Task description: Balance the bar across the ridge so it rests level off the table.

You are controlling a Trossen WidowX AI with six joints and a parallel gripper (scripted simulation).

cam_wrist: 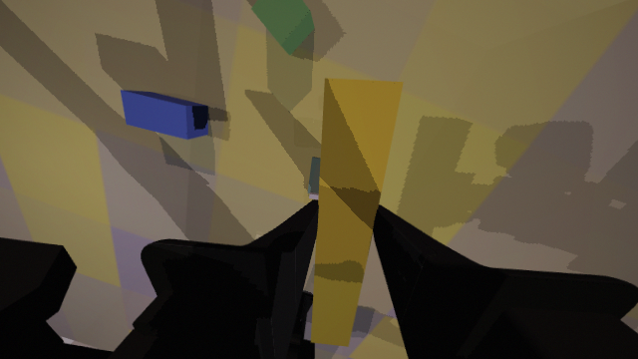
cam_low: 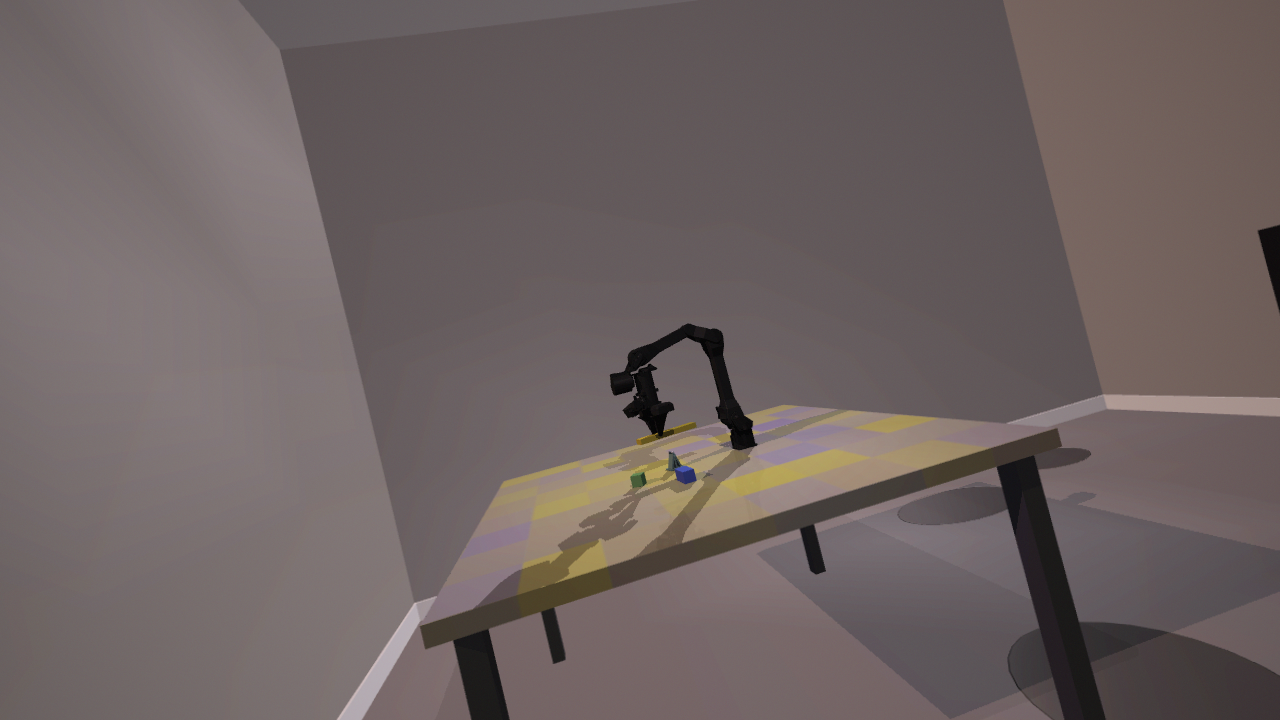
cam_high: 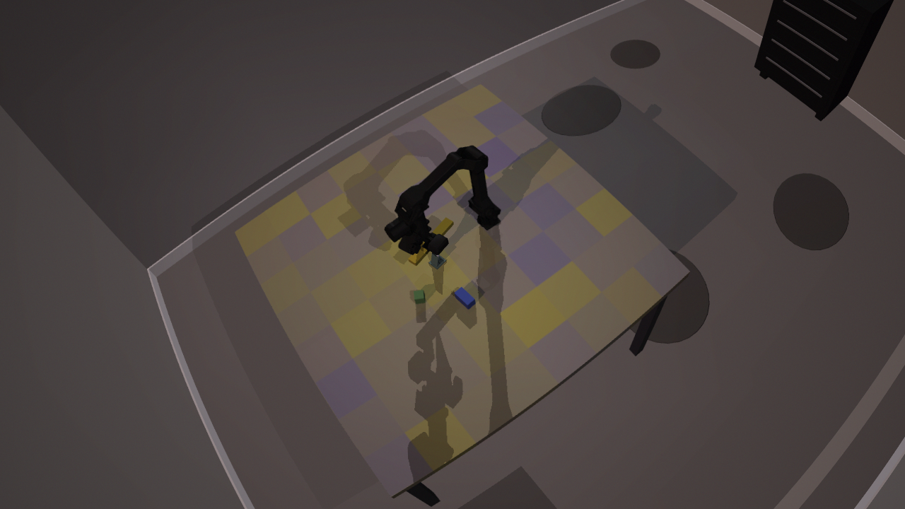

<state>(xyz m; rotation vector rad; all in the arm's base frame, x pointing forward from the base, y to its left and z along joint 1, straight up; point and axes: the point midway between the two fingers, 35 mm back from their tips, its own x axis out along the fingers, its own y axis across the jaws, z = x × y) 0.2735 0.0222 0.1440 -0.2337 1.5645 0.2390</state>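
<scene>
My gripper tip is 10 cm short of the green block, 9 cm to the right of it and 9 cm above it. The rest, counted from my gripper tip: yellow bar (3 cm behind, 1 cm to the right); then blue block (2 cm behind, 19 cm to the left, 9 cm below).
</scene>
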